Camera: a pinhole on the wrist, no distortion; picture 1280 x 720 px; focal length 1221.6 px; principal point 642.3 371.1 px. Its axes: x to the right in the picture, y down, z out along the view. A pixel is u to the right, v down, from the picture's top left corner.
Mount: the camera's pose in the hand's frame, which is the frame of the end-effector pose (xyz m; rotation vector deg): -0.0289 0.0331 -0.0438 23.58 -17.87 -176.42
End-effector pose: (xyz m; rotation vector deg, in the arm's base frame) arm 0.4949 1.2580 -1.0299 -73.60 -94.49 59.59
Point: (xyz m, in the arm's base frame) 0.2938 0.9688 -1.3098
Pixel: 1024 265
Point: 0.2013 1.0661 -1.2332
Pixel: 680 530
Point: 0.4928 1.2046 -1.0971
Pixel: 753 305
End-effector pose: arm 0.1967 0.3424 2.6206 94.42 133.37 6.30
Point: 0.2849 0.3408 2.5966
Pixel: 246 77
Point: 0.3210 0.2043 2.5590
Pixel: 1202 457
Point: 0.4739 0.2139 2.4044
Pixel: 761 194
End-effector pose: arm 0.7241 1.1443 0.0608 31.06 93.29 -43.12
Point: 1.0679 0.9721 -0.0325
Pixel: 102 290
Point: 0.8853 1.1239 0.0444
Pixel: 197 118
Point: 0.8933 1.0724 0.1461
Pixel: 789 476
